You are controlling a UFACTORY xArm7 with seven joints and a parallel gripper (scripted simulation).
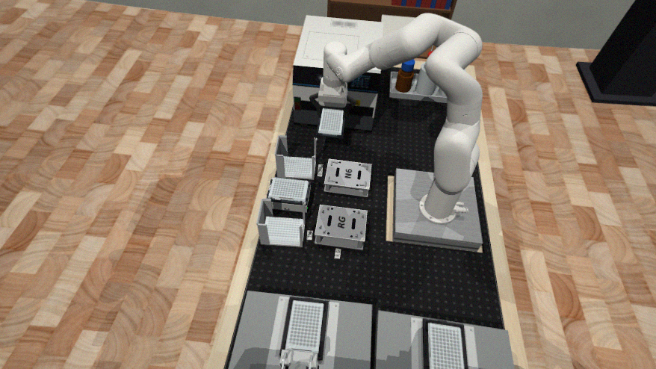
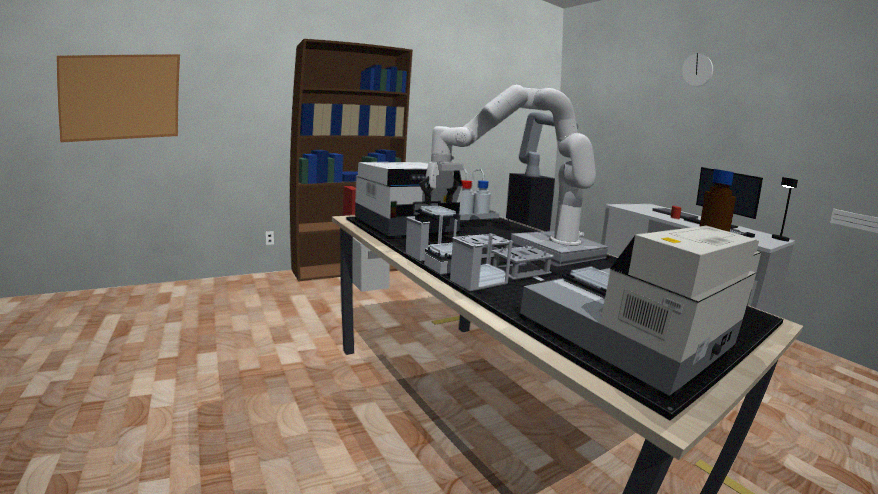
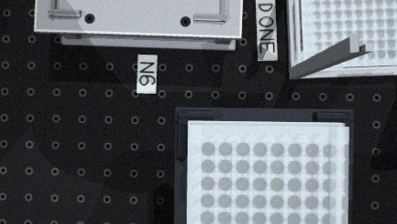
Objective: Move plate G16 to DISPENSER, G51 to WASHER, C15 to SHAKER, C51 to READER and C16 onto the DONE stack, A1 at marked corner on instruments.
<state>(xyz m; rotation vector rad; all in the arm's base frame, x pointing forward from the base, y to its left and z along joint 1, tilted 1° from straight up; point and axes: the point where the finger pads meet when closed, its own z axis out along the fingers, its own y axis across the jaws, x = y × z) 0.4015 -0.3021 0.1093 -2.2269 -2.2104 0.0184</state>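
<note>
Now: hand 50 mm above the dark pull-out tray.
</note>
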